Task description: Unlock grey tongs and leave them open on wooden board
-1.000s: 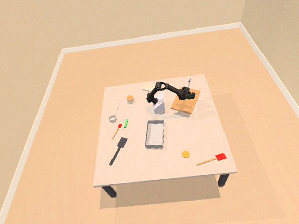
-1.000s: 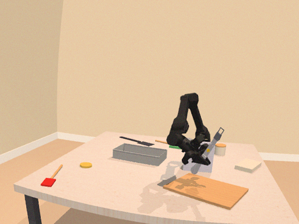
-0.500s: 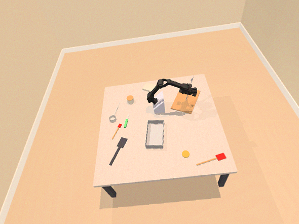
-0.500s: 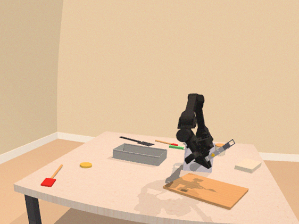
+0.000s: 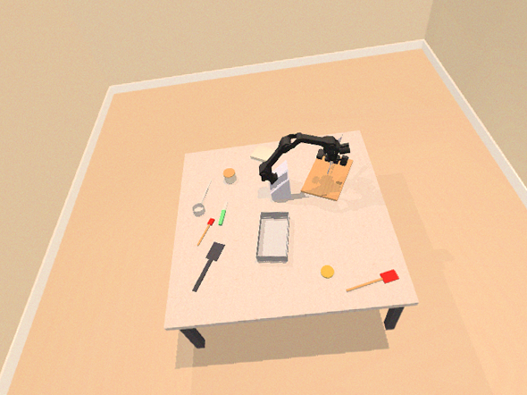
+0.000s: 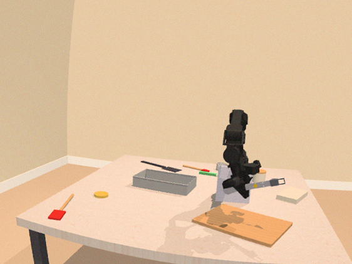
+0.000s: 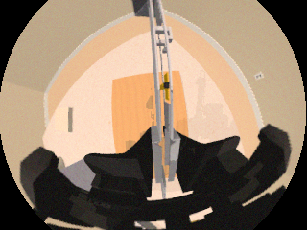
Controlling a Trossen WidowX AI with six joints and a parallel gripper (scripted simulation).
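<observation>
The wooden board is 120 mm below my gripper tip, 30 mm to the right of it and 10 mm behind it. Round my gripper tip: roasting tin: 460 mm to the right, 380 mm ahead, 100 mm below; cream block: 400 mm to the right, 310 mm behind, 120 mm below; orange-lidded jar: 670 mm to the right, 160 mm behind, 100 mm below.
</observation>
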